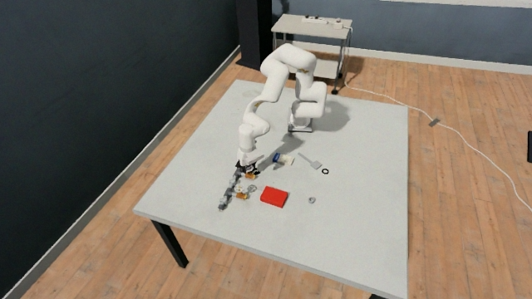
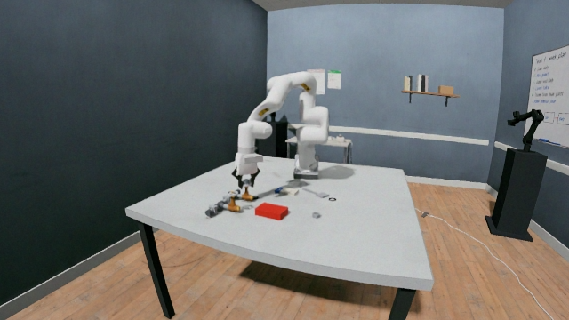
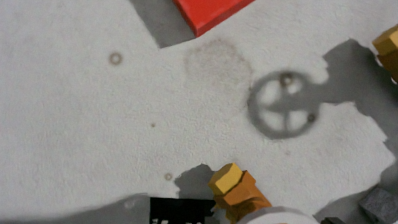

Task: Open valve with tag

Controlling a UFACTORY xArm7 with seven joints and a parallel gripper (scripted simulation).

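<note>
My gripper is now 4 cm past the black tag, 1 cm to the left of it and 9 cm above it. Round my hand: red block 4 cm ahead, 18 cm to the left, 7 cm below; then grey nut 4 cm behind, 35 cm to the left, 8 cm below; then blue box 21 cm behind, 9 cm to the left, 8 cm below.
</note>
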